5 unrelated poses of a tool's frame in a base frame.
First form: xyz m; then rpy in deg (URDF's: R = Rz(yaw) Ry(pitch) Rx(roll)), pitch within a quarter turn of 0, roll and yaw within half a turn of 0.
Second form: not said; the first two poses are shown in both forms.
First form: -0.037 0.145 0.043 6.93 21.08 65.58
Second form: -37 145 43 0.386 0.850 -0.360 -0.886 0.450 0.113
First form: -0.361 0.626 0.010 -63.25 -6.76 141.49
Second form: -361 626 10 -0.777 0.618 0.118 -0.363 -0.287 -0.887
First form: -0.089 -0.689 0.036 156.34 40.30 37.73
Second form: -89 -689 36 0.603 0.467 -0.647 0.766 -0.566 0.306
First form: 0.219 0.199 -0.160 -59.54 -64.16 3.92
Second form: 219 199 -160 0.435 0.030 0.900 0.739 0.559 -0.376
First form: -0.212 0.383 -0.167 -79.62 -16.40 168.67
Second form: -212 383 -167 -0.941 0.188 0.282 -0.308 -0.122 -0.944
